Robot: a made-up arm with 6 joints. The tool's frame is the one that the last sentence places.
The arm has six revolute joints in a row. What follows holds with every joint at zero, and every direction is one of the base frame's.
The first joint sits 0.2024 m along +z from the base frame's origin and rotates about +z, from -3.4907 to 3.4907 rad.
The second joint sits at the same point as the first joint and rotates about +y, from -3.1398 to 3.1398 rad.
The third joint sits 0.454 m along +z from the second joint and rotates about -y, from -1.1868 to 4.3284 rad.
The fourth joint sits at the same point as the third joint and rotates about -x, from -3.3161 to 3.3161 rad.
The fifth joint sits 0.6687 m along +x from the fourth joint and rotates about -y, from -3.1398 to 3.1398 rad.
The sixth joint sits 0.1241 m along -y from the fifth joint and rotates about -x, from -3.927 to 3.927 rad.
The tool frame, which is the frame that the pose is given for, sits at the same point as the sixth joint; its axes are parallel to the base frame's.
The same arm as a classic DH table. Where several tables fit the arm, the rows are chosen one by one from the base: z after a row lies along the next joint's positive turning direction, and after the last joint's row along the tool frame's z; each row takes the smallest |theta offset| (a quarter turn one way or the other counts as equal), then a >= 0, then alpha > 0; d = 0 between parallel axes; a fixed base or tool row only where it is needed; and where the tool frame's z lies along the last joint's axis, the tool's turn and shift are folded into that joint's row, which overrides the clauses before.
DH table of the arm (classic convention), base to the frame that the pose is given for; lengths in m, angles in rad. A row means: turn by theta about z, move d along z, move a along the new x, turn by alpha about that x. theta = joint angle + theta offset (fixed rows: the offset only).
joint 1: a 0.0000; alpha -1.5708; d 0.2024; theta offset 0.0000
joint 2: a 0.4540; alpha 3.1416; d 0.0000; theta offset -1.5708
joint 3: a 0.0000; alpha -1.5708; d 0.0000; theta offset 0.0000
joint 4: a 0.0000; alpha 1.5708; d -0.6687; theta offset 0.0000
joint 5: a 0.0000; alpha -1.5708; d 0.1241; theta offset 0.0000
joint 6: a 0.0000; alpha 1.5708; d 0.0000; theta offset 1.5708
tool (fixed): a 0.0000; alpha 0.0000; d 0.0000; theta offset -1.5708
Joint limits (rad, base to tool): -3.4907..3.4907 -3.1398..3.1398 -1.1868..4.3284 -3.3161..3.3161 -3.1398..3.1398 -3.9270..3.9270

